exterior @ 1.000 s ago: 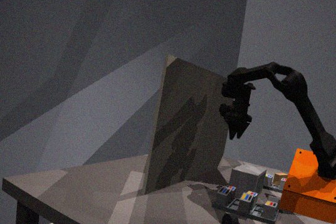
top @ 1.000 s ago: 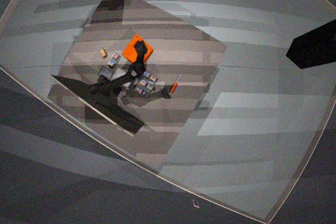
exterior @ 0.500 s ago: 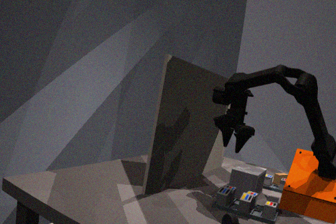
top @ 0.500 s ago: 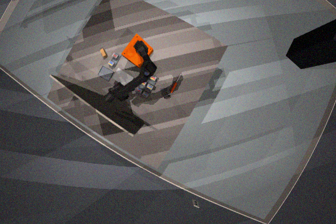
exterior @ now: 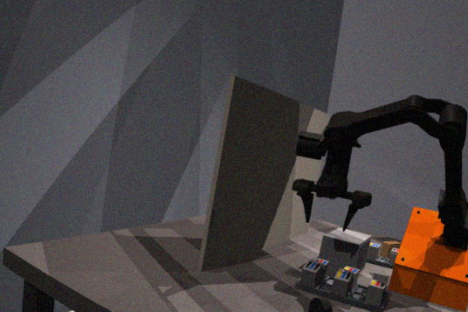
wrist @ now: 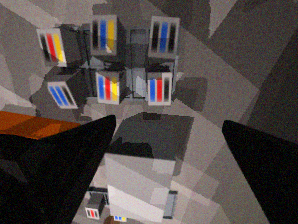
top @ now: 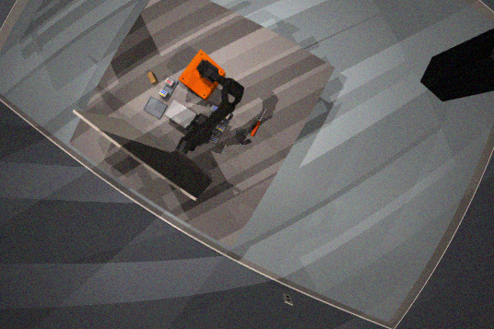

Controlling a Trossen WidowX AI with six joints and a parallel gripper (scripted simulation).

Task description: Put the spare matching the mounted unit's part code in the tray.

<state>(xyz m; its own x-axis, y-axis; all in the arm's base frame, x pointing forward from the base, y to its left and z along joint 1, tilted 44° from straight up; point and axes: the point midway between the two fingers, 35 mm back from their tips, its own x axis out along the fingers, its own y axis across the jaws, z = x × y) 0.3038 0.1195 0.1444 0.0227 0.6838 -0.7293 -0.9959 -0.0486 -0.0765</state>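
My gripper tip is now 150 mm to the left of the mounted unit, 90 mm above it and 20 mm past it. The rest, counted from my gripper tip: upright panel (220 mm ahead, 150 mm to the right, 90 mm above); small brown block (470 mm to the right, 110 mm below, 100 mm behind); small black cylinder (230 mm to the left, 110 mm below, 100 mm behind).
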